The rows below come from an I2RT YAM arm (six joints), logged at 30 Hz.
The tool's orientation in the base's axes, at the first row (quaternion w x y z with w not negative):
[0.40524, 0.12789, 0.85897, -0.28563]
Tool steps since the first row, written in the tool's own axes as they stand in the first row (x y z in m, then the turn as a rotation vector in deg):
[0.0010, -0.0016, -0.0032, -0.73, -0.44, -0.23]
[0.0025, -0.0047, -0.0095, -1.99, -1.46, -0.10]
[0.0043, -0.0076, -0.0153, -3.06, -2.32, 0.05]
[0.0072, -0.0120, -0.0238, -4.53, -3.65, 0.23]
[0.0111, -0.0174, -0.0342, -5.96, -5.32, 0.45]
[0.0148, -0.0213, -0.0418, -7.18, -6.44, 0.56]
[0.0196, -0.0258, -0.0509, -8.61, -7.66, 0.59]
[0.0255, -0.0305, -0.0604, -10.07, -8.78, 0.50]
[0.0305, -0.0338, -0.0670, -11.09, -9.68, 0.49]
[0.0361, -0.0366, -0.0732, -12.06, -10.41, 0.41]
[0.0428, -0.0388, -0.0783, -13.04, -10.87, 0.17]
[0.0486, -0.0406, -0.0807, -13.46, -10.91, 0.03]
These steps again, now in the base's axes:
[-0.0034, 0.0006, 0.0015, 0.12, -0.21, 0.85]
[-0.0096, 0.0018, 0.0047, 0.55, -1.09, 2.15]
[-0.0157, 0.0029, 0.0074, 0.94, -1.86, 3.23]
[-0.0248, 0.0044, 0.0112, 1.39, -3.02, 4.78]
[-0.0363, 0.0062, 0.0156, 1.69, -4.48, 6.42]
[-0.0451, 0.0075, 0.0181, 2.03, -5.43, 7.73]
[-0.0559, 0.0093, 0.0208, 2.41, -6.41, 9.29]
[-0.0677, 0.0111, 0.0229, 2.78, -7.24, 10.89]
[-0.0765, 0.0123, 0.0237, 3.02, -7.94, 12.03]
[-0.0852, 0.0137, 0.0236, 3.26, -8.47, 13.10]
[-0.0936, 0.0148, 0.0219, 3.53, -8.69, 14.15]
[-0.0997, 0.0147, 0.0194, 3.69, -8.63, 14.56]

